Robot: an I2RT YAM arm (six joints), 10 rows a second.
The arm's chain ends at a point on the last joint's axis. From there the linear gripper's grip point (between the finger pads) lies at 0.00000 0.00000 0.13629 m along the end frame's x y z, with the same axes.
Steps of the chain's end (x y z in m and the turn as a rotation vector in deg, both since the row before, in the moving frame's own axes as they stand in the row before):
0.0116, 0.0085, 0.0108, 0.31, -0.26, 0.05
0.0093, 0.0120, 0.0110, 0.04, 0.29, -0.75
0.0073, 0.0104, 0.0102, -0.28, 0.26, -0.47
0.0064, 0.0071, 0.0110, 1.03, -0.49, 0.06
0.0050, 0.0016, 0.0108, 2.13, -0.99, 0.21
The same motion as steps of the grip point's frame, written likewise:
0.0110, 0.0078, 0.0108, 0.31, -0.26, 0.05
0.0100, 0.0119, 0.0110, 0.04, 0.29, -0.75
0.0079, 0.0111, 0.0102, -0.28, 0.26, -0.47
0.0052, 0.0046, 0.0110, 1.03, -0.49, 0.06
0.0027, -0.0035, 0.0107, 2.13, -0.99, 0.21

